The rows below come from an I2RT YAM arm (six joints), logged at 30 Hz.
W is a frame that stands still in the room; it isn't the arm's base.
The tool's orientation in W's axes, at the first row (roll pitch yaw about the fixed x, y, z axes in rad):
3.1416, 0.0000, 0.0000
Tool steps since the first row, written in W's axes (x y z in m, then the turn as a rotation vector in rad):
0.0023, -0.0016, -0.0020, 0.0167, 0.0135, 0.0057
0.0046, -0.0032, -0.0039, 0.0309, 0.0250, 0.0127
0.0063, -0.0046, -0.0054, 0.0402, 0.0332, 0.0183
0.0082, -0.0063, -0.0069, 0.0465, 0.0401, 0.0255
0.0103, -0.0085, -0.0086, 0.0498, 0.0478, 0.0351
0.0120, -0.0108, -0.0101, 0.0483, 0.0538, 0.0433
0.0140, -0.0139, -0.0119, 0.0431, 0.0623, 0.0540
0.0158, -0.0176, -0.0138, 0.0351, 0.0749, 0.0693
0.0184, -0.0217, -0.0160, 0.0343, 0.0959, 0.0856
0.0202, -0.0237, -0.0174, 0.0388, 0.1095, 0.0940
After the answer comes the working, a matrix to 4 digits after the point.
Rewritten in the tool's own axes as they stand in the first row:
0.0023, 0.0016, 0.0020, 0.0167, -0.0135, -0.0057
0.0046, 0.0032, 0.0039, 0.0309, -0.0250, -0.0127
0.0063, 0.0046, 0.0054, 0.0402, -0.0332, -0.0183
0.0082, 0.0063, 0.0069, 0.0465, -0.0401, -0.0255
0.0103, 0.0085, 0.0086, 0.0498, -0.0478, -0.0351
0.0120, 0.0108, 0.0101, 0.0483, -0.0538, -0.0433
0.0140, 0.0139, 0.0119, 0.0431, -0.0623, -0.0540
0.0158, 0.0176, 0.0138, 0.0351, -0.0749, -0.0693
0.0184, 0.0217, 0.0160, 0.0343, -0.0959, -0.0856
0.0202, 0.0237, 0.0174, 0.0388, -0.1095, -0.0940

The tool's axes in the first row as the columns of a matrix, in W's axes (rounded; the answer above uses it unrounded):
1.0000, 0.0000, 0.0000
0.0000, -1.0000, 0.0000
0.0000, 0.0000, -1.0000

